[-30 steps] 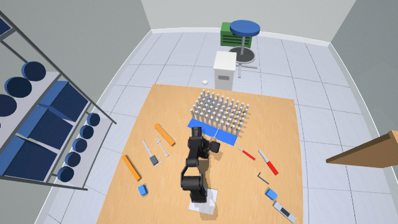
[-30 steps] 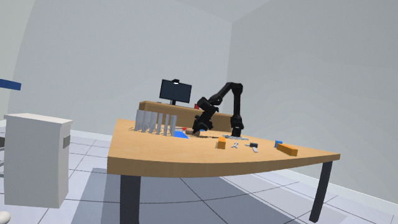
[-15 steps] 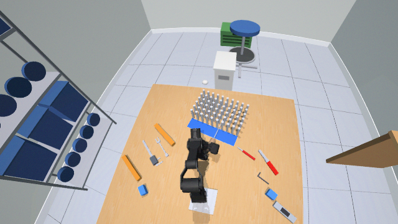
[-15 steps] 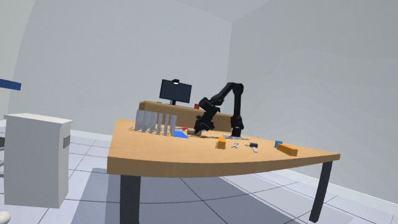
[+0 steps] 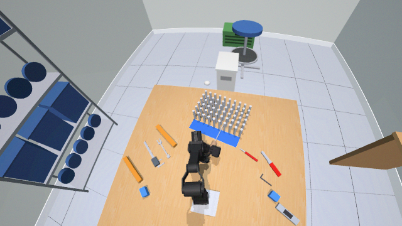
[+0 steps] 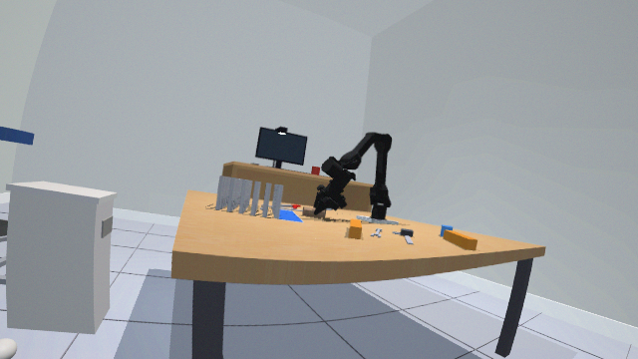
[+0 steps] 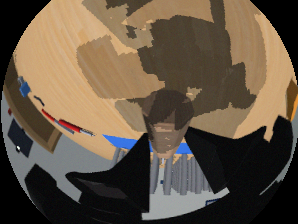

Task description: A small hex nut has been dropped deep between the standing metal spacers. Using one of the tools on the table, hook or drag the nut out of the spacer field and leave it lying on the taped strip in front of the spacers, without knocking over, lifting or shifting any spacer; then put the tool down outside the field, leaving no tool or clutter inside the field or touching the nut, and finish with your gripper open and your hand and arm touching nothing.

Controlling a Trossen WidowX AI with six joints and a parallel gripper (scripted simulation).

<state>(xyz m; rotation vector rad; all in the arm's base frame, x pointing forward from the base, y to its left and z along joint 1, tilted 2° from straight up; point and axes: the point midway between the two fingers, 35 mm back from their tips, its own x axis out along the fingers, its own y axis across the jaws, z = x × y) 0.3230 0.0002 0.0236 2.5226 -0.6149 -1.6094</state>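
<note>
The brown-handled hook tool lies 100 mm ahead of my gripper tip and 30 mm to the right of it. Round my gripper tip: red screwdriver 10 mm behind, 230 mm to the right, 10 mm below; then blue taped strip 120 mm ahead, 20 mm below; then small wrench 50 mm behind, 340 mm to the left, 10 mm below.
</note>
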